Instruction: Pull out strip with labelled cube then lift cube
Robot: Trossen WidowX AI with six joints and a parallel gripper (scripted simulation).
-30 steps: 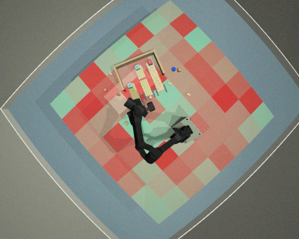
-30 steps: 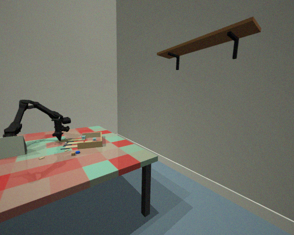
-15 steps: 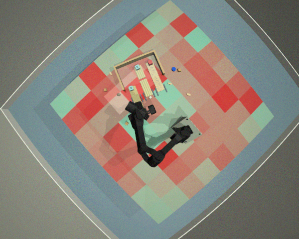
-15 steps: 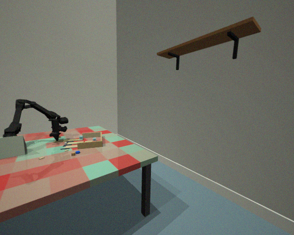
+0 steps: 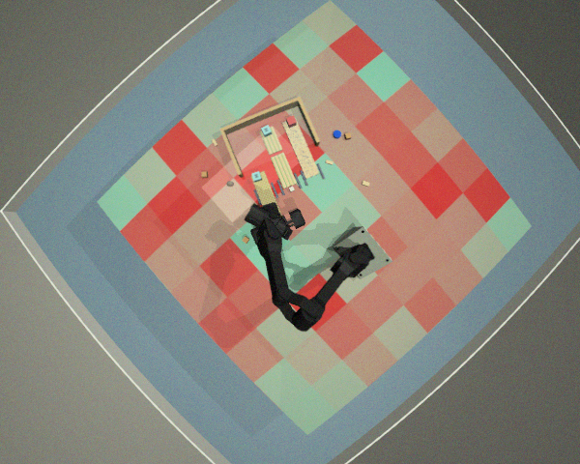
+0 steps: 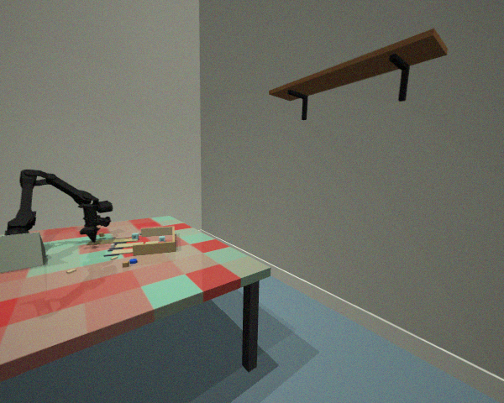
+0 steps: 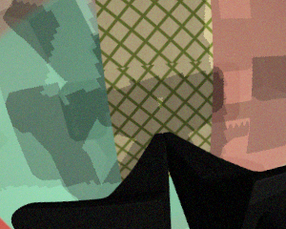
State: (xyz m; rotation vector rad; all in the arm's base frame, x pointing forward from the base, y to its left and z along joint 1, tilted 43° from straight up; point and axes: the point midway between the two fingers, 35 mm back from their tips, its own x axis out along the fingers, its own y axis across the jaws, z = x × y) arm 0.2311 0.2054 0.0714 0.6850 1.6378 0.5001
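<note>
Now: gripper tip 24 cm short of the grey pebble and 6 cm to the right of it. Also, from my gripper tip: blue disc 38 cm to the right, 18 cm ahead.
</note>
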